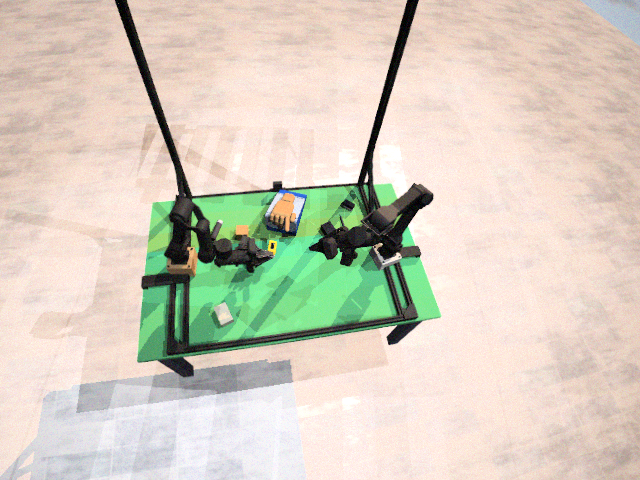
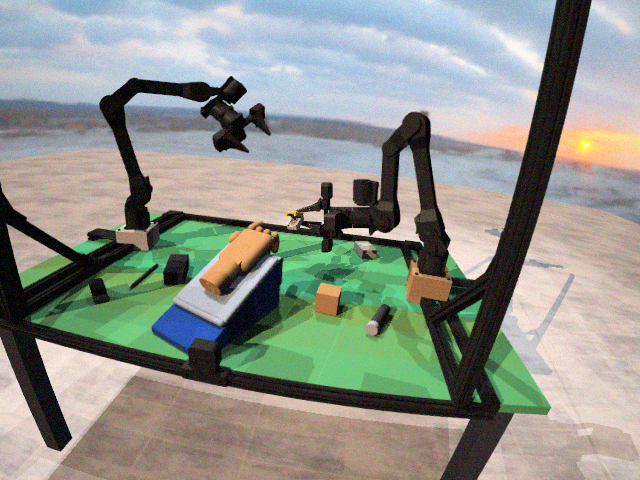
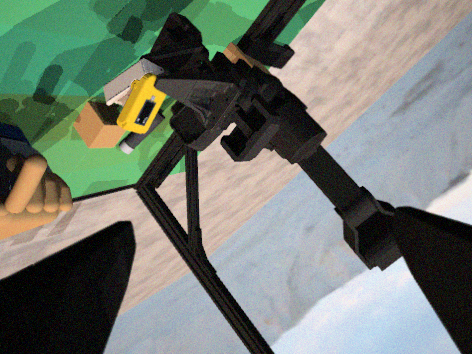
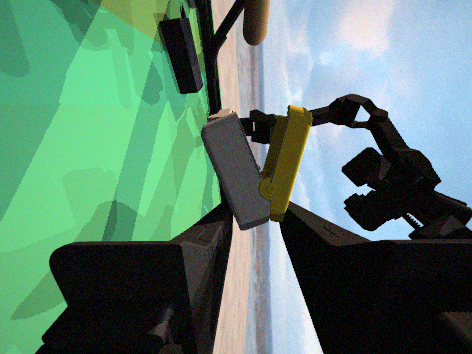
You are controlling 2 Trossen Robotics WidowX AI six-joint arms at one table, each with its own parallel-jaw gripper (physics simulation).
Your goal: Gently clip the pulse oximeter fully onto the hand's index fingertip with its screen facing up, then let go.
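Note:
The pulse oximeter has a yellow upper shell with a dark screen facing up, and a grey lower shell. Its jaws gape in a V. My right gripper is shut on its hinge end and holds it above the table. The tan hand rests on a sloped blue and white support, apart from the oximeter. Its index finger sticks out. My left gripper is open and empty, high above the table.
An orange block and a grey cylinder lie beside the support. A black box, a pen and a small black block lie on its other side. A whitish box lies farther off.

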